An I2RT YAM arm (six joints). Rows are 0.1 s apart.
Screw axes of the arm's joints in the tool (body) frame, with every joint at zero. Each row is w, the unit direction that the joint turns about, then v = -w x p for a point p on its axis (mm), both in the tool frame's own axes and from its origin. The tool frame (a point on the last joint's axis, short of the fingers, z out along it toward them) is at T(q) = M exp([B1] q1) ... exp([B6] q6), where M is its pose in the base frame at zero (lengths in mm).
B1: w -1 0 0 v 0.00 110.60 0.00
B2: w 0 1 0 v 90.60 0.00 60.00
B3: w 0 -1 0 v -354.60 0.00 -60.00
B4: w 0 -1 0 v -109.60 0.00 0.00
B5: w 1 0 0 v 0.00 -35.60 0.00
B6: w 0 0 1 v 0.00 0.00 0.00
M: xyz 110.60 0.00 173.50 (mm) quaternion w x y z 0.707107 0 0.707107 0
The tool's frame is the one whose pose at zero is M.
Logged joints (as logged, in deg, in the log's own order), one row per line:
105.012 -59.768 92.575 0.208 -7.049 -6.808
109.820 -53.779 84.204 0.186 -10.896 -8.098
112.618 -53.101 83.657 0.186 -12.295 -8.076
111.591 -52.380 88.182 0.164 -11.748 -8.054
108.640 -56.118 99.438 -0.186 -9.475 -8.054
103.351 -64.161 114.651 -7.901 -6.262 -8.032
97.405 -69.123 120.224 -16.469 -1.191 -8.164
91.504 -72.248 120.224 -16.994 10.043 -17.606
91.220 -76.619 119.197 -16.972 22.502 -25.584
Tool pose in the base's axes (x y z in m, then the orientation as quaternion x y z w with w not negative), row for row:
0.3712 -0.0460 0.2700 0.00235 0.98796 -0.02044 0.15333
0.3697 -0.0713 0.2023 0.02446 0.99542 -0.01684 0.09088
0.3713 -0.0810 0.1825 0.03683 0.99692 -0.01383 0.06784
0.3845 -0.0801 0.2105 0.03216 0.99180 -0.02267 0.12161
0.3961 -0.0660 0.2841 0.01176 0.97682 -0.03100 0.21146
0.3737 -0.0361 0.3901 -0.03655 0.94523 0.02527 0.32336
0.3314 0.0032 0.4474 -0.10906 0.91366 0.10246 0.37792
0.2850 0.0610 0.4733 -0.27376 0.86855 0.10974 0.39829
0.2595 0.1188 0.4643 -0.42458 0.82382 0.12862 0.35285
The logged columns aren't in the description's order. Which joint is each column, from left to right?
Columns, left to right: q2, q4, q3, q5, q1, q6.
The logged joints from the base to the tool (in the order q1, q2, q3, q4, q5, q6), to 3 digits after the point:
-7.049 105.012 92.575 -59.768 0.208 -6.808
-10.896 109.820 84.204 -53.779 0.186 -8.098
-12.295 112.618 83.657 -53.101 0.186 -8.076
-11.748 111.591 88.182 -52.380 0.164 -8.054
-9.475 108.640 99.438 -56.118 -0.186 -8.054
-6.262 103.351 114.651 -64.161 -7.901 -8.032
-1.191 97.405 120.224 -69.123 -16.469 -8.164
10.043 91.504 120.224 -72.248 -16.994 -17.606
22.502 91.220 119.197 -76.619 -16.972 -25.584

